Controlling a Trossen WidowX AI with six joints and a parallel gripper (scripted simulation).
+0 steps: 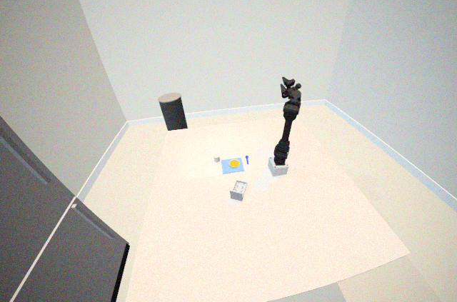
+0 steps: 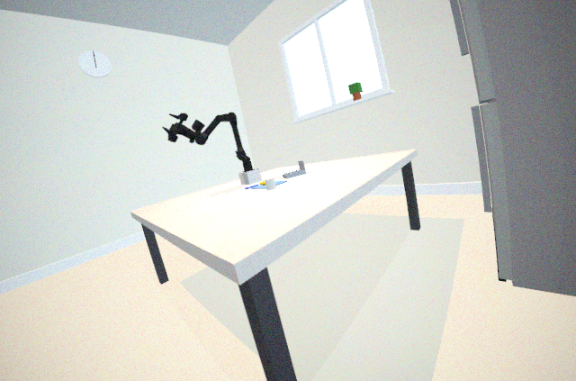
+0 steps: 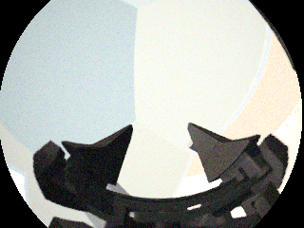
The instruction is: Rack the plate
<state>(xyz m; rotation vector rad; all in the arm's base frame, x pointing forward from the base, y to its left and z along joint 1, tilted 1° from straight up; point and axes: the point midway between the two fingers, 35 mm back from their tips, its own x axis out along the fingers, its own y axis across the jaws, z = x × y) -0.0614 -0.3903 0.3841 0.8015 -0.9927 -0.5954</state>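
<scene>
My gripper tip is 35 cm short of the yellow plate, 36 cm to the right of it and 47 cm above it. From my gripper tip the other things lie so: blue utensil: 26 cm ahead, 31 cm to the left, 48 cm below; then light blue mat: 37 cm ahead, 37 cm to the left, 48 cm below; then grey dish rack: 32 cm ahead, 58 cm to the left, 46 cm below.
</scene>
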